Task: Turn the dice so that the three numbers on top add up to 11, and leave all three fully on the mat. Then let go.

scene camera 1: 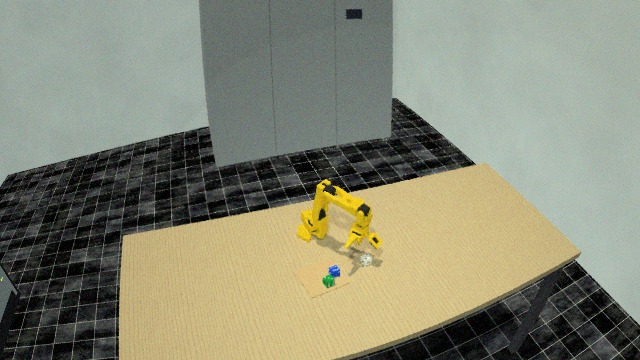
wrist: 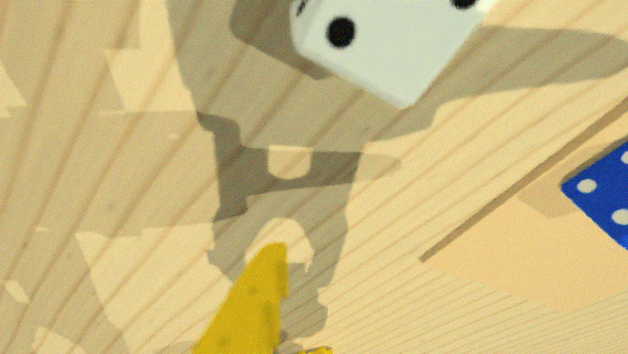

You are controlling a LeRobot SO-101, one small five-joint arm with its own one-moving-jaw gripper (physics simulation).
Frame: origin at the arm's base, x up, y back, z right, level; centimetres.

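Seen in the pictures: hand, tool point: (scene camera 1: 357,244) (wrist: 286,261); arm's base, link origin: (scene camera 1: 313,236) (wrist: 278,352).
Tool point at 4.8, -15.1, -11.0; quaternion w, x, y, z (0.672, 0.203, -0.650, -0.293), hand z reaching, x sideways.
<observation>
Pixels of each thing's middle, then the offset from my tool point to it, as dx, dy, dz. Level surfaces: height alone.
- white die, body centre: (scene camera 1: 366,259) -3.3, -5.0, -1.3
- blue die, body centre: (scene camera 1: 334,271) -2.9, -7.1, +10.9
- green die, body centre: (scene camera 1: 328,281) -2.9, -10.7, +14.2
- thin mat, body centre: (scene camera 1: 321,277) -4.6, -6.8, +15.4
- wooden table, surface height: dx -4.8
The white die (scene camera 1: 366,259) (wrist: 390,50) stands on the bare table, off the mat, to its right in the scene view; it is cut by the top edge of the wrist view, with two black pips partly or fully showing on its near face. The blue die (scene camera 1: 334,271) (wrist: 607,195) and the green die (scene camera 1: 328,281) sit close together on the thin mat (scene camera 1: 311,285) (wrist: 500,265). The numbers on top are too small to read in the scene view. My gripper (scene camera 1: 362,244) is open and empty, above the table and behind the white die; one yellow jaw shows in the wrist view.
The wooden table (scene camera 1: 210,280) carries the arm's base (scene camera 1: 312,227) behind the mat. The arm's shadow falls over the table around the white die. A grey cabinet (scene camera 1: 302,75) stands on the floor behind the table.
</observation>
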